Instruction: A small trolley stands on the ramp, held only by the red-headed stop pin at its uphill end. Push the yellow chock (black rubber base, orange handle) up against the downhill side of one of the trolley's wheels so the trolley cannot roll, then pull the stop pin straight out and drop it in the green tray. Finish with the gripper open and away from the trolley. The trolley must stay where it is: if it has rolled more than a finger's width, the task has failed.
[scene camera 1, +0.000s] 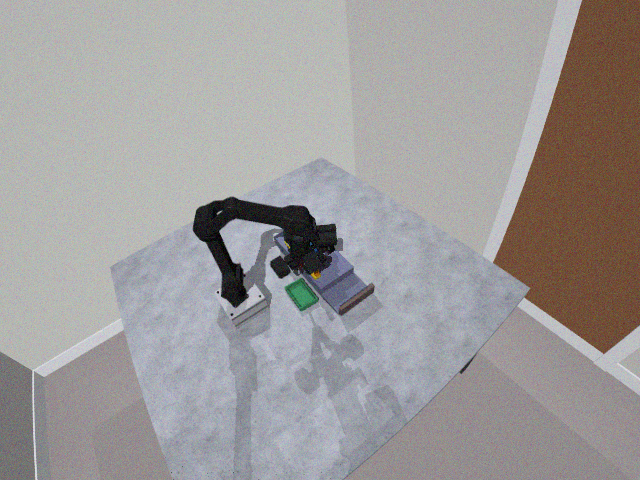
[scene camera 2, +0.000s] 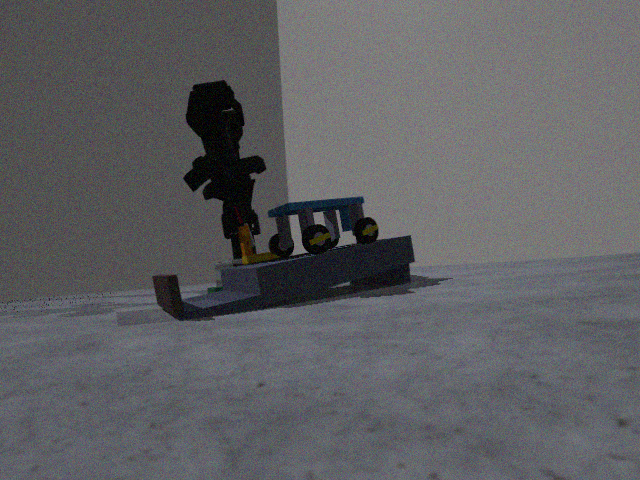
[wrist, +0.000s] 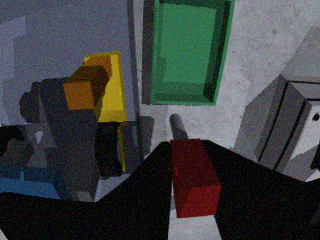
Labels:
gripper: scene camera 1 299, 267; scene camera 2; wrist
same spot on ramp: (wrist: 48, 48) = (scene camera 2: 252, 265)
same spot on gripper: (wrist: 144, 198) = (scene camera 2: 232, 198)

